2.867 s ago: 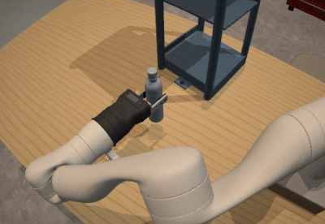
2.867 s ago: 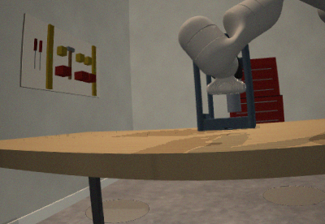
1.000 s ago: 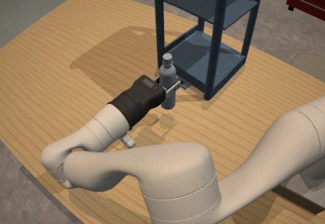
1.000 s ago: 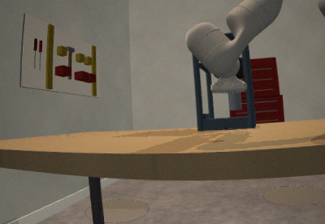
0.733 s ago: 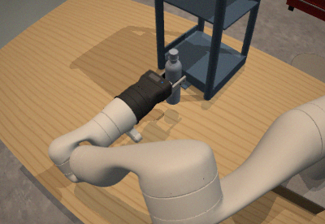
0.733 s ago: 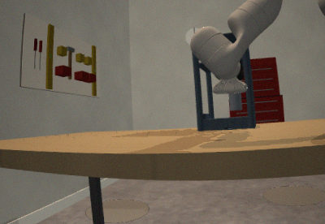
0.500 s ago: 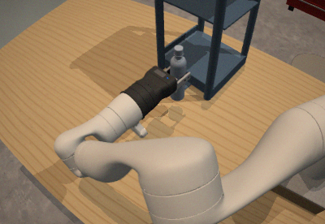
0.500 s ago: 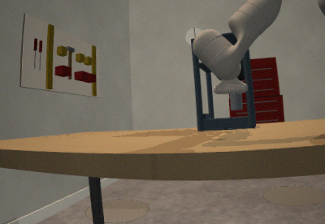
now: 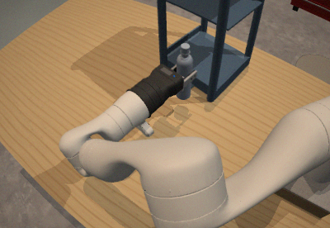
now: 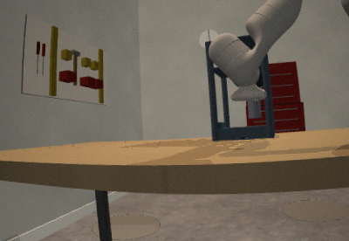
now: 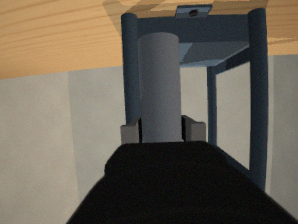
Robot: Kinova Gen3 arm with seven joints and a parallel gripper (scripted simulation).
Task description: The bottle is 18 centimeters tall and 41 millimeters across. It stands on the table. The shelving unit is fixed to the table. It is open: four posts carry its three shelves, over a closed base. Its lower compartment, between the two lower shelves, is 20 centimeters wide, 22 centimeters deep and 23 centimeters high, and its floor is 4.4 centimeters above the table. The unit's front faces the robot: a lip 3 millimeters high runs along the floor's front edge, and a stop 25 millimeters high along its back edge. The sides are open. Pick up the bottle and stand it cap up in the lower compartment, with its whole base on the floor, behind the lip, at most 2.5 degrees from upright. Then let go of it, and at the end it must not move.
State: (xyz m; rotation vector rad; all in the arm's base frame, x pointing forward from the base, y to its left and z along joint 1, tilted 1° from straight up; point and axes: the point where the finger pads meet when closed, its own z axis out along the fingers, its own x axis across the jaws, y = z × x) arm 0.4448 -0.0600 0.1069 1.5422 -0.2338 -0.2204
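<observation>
Now: hand 210 mm to the left of the shelving unit and 30 mm below it. Also, from my hand: grey bottle (30 mm above).
</observation>
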